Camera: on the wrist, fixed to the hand. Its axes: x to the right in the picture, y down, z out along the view.
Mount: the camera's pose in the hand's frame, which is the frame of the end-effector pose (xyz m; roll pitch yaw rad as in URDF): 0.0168 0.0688 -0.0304 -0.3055 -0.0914 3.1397
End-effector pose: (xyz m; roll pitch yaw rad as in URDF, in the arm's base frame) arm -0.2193 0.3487 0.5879 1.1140 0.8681 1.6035
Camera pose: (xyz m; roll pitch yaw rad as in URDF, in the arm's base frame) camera -0.2785 0.3945 0.6063 -1.5218 -0.9060 -1.4063
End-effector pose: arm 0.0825 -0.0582 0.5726 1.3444 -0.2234 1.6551
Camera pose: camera 0.0373 -0.0590 0.6350 -1.6310 0.2002 -1.3960
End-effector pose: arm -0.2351 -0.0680 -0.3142 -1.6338 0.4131 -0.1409
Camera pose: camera -0.2513 -0.1007 -0.3821 1.3676 -0.4037 2.9016
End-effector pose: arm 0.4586 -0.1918 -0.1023 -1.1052 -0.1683 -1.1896
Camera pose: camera 0.4729 -0.2175 -0.1735 0.7873 0.1284 1.8688
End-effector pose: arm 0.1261 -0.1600 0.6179 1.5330 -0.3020 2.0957
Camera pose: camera 0.0996 -0.1800 0.6874 -1.8105 0.2954 -0.9505
